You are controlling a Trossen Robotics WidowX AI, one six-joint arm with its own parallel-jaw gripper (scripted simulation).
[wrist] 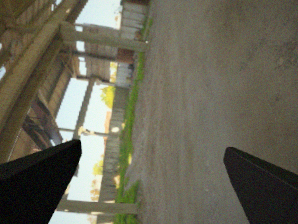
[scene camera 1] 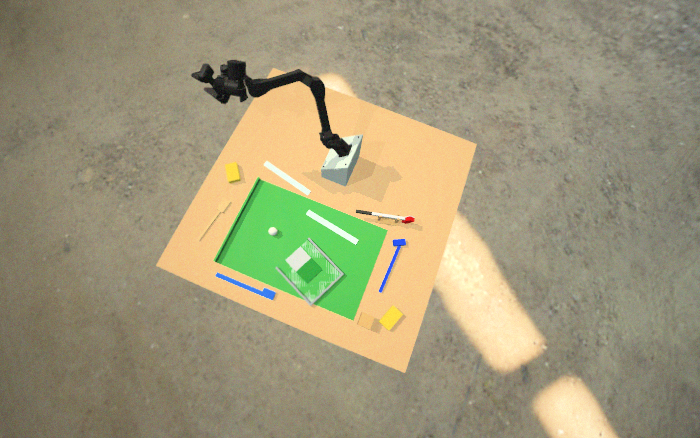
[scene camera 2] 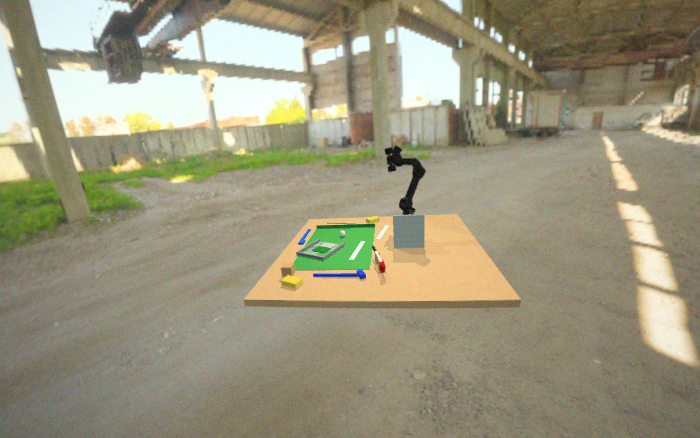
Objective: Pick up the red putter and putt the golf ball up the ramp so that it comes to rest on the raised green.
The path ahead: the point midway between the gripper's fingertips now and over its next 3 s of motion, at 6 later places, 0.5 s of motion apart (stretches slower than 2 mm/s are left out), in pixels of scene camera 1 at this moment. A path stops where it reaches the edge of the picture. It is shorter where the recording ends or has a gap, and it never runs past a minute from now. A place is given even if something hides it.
My gripper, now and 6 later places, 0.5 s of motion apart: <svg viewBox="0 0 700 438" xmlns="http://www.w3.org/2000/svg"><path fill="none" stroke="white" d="M197 81L198 142L222 191L266 226L319 235L358 217L364 211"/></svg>
